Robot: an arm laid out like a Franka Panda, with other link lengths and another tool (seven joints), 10 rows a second.
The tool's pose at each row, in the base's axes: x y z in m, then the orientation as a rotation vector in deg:
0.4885, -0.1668, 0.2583, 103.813, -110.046, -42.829
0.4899, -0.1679, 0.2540, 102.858, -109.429, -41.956
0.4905, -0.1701, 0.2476, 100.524, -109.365, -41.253
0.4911, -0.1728, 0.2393, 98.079, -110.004, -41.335
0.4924, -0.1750, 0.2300, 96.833, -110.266, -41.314
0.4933, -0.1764, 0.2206, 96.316, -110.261, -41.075
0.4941, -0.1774, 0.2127, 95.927, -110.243, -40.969
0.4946, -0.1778, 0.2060, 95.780, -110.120, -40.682
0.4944, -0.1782, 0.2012, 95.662, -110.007, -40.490
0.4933, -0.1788, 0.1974, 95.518, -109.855, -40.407
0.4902, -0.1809, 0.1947, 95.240, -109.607, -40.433
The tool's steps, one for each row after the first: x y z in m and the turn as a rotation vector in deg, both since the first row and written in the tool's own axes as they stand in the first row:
0.0013, -0.0038, 0.0024, -0.559, 1.091, 0.611
0.0039, -0.0083, 0.0067, -1.552, 2.038, 2.256
0.0072, -0.0140, 0.0125, -2.441, 2.092, 4.032
0.0099, -0.0208, 0.0187, -2.904, 2.185, 4.934
0.0120, -0.0274, 0.0254, -3.084, 2.434, 5.325
0.0135, -0.0330, 0.0309, -3.252, 2.581, 5.600
0.0143, -0.0375, 0.0358, -3.299, 2.861, 5.722
0.0151, -0.0404, 0.0396, -3.359, 3.069, 5.808
0.0161, -0.0419, 0.0432, -3.494, 3.235, 5.877
0.0186, -0.0412, 0.0470, -3.792, 3.411, 5.983

